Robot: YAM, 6 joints.
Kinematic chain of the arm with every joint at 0, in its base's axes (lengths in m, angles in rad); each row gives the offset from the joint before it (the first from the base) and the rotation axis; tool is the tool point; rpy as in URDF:
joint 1: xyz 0 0 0.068 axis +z
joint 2: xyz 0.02 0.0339 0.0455 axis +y
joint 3: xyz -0.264 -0.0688 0 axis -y
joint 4: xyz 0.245 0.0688 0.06 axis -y
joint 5: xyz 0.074 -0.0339 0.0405 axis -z
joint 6: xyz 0.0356 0 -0.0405 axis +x
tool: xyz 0 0 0 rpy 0 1.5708 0
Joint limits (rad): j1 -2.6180..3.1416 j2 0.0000..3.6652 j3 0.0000..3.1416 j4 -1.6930..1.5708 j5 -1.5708..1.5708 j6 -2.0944..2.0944
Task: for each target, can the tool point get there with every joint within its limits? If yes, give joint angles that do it. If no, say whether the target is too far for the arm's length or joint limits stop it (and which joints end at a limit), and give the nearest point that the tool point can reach.
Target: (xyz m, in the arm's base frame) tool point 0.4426 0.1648 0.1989
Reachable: yes | joints 0.2922 2.2277 1.8260 -0.7099 -1.0173 0.0928
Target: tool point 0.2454 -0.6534 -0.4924
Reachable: no: too far | nearest point 0.1750 -0.4658 -0.2811 | short by 0.291 m
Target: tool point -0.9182 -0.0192 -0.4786
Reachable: no: too far | nearest point -0.5468 -0.0014 -0.2234 | short by 0.451 m
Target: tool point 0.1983 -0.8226 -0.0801
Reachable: no: too far | nearest point 0.1475 -0.6118 -0.0293 | short by 0.223 m
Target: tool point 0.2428 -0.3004 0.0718
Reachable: yes | joints -0.8553 2.3707 1.6025 -1.1988 0.3984 -0.4294
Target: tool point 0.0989 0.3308 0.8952
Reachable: no: too far | nearest point 0.0746 0.2495 0.6913 | short by 0.221 m
